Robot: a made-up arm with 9 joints. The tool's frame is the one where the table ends. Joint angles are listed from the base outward.
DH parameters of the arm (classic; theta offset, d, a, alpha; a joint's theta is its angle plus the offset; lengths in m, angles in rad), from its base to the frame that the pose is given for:
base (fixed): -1.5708 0.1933 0 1.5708
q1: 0 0.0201 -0.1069 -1.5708
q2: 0 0.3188 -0.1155 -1.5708
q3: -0.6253 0 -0.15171 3.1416
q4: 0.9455 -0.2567 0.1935 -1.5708
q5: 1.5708 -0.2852 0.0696 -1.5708
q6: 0 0.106 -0.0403 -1.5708
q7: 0 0.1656 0.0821 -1.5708
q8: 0 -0.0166 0.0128 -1.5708
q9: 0 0.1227 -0.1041 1.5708
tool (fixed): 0 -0.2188 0 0
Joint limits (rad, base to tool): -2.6..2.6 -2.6..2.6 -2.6..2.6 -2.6..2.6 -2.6..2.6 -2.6..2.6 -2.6..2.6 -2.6..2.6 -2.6..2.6
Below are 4 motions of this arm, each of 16 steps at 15 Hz.
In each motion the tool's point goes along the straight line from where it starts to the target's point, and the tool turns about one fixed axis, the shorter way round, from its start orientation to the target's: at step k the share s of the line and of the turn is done. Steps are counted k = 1, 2, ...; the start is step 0. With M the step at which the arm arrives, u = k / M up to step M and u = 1 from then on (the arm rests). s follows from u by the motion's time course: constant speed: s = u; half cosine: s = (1 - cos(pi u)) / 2; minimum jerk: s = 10 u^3 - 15 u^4 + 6 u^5.
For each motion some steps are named. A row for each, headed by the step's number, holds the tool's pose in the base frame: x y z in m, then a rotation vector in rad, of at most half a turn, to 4 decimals.
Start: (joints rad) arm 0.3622 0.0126 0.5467 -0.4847 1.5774 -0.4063 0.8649 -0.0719 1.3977
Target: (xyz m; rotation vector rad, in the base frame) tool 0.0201 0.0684 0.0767 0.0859 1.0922 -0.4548
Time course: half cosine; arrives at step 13
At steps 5, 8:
5: 0.0511 0.0244 0.2422 0.4717 1.7204 0.5228
8: 0.0349 0.0474 0.1555 0.2694 1.4200 -0.0104

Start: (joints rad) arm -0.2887 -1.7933 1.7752 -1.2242 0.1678 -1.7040 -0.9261 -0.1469 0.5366
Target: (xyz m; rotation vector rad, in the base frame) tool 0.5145 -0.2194 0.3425 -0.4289 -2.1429 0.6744
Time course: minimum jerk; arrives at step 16
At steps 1, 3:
1: 0.5468 -0.4588 0.4108 -0.0160 -1.4899 -0.3770
3: 0.5453 -0.4476 0.4076 -0.0341 -1.5270 -0.3332

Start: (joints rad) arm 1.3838 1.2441 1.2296 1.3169 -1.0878 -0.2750 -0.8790 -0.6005 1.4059
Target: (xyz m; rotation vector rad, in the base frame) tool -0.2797 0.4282 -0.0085 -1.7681 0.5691 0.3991
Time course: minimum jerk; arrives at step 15
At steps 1, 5, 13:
1: 0.0566 0.6895 -0.0986 -1.7689 1.2862 -0.1544
5: -0.0133 0.6352 -0.0799 -1.7860 1.1400 -0.0334
13: -0.2732 0.4332 -0.0102 -1.7700 0.5832 0.3892

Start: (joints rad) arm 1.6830 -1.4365 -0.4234 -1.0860 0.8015 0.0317 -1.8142 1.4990 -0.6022
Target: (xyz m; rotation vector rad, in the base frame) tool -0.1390 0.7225 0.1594 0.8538 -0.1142 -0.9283
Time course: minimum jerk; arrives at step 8
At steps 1, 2, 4, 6, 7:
1: -0.3204 0.2315 0.2045 1.0027 -0.0606 0.1155
2: -0.3043 0.2752 0.2005 0.9966 -0.0659 0.0220
4: -0.2312 0.4730 0.1823 0.9515 -0.0886 -0.4005
6: -0.1581 0.6708 0.1641 0.8778 -0.1092 -0.8196
7: -0.1420 0.7145 0.1601 0.8577 -0.1134 -0.9115

